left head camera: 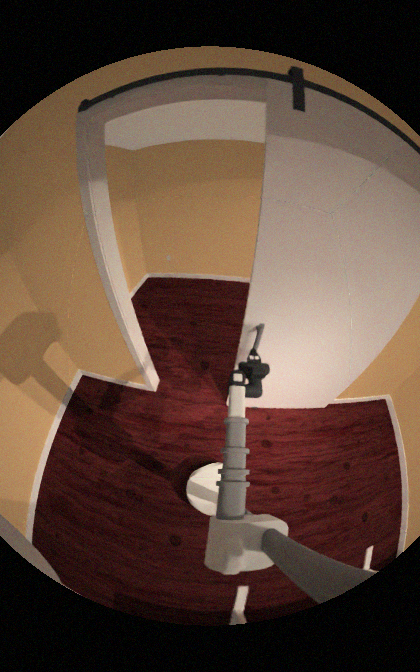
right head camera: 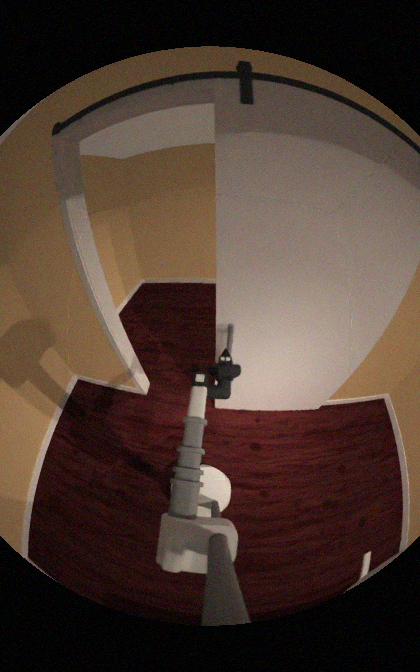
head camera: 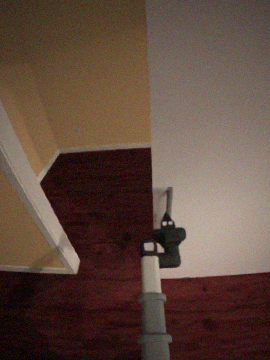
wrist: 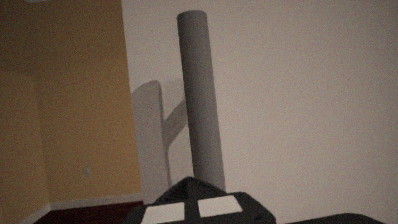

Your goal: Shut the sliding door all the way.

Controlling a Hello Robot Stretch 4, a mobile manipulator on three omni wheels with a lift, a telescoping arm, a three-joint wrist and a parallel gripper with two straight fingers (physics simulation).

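The white sliding door stands partly open, with a wide gap between its left edge and the white door post. A grey upright bar handle is fixed near the door's left edge. My gripper is shut, its fingertips meeting with no bar visible between them. In the wrist view the tips are in front of the handle's lower part and hide it. Whether they touch it cannot be told.
A black rail runs above the doorway, with a black hanger on the door. Through the gap show a dark red floor and yellow walls. White baseboards edge the near walls on both sides.
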